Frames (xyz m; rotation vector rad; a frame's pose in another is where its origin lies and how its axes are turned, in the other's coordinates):
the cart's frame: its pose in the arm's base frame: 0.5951 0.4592 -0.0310 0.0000 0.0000 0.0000
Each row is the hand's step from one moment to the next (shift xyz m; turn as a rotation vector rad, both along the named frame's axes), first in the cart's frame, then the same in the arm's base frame.
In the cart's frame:
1: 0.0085 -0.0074 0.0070 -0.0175 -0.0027 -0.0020
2: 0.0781 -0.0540 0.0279 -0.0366 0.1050 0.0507
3: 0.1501 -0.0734 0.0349 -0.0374 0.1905 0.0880
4: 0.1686 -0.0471 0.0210 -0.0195 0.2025 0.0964
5: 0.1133 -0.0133 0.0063 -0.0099 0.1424 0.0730
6: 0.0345 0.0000 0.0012 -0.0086 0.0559 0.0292
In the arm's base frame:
1: 0.0085 -0.0074 0.0070 -0.0175 -0.0027 -0.0020
2: 0.0781 -0.0540 0.0279 -0.0366 0.1050 0.0507
3: 0.1501 -0.0734 0.0349 -0.0374 0.1905 0.0880
4: 0.1686 -0.0471 0.0210 -0.0195 0.2025 0.0964
5: 0.1133 -0.0133 0.0063 -0.0099 0.1424 0.0730
6: 0.0345 0.0000 0.0012 -0.0086 0.0559 0.0292

